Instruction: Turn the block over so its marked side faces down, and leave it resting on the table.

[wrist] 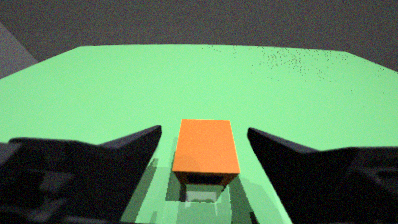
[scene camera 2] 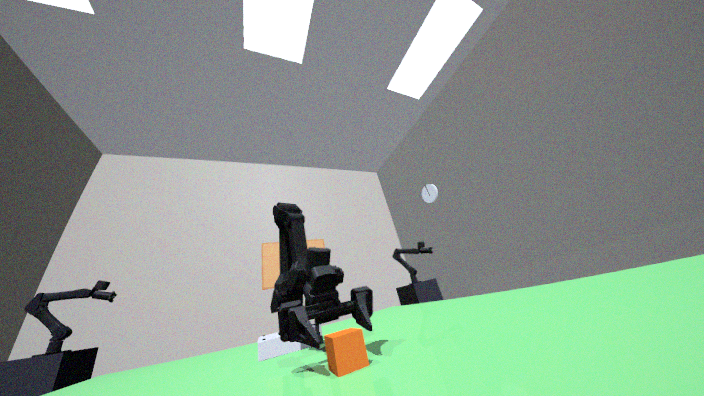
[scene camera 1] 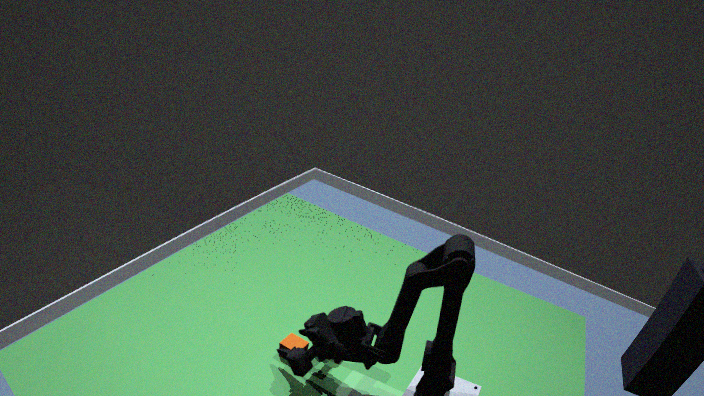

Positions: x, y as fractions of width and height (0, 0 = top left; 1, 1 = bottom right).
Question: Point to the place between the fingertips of my gripper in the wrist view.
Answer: At 0.51, 0.58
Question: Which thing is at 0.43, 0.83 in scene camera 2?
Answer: My gripper.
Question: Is my gripper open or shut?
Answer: Open.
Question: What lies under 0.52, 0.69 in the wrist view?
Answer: An orange block.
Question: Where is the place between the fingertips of my gripper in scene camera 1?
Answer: At 0.41, 0.86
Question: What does my gripper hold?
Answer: Nothing.
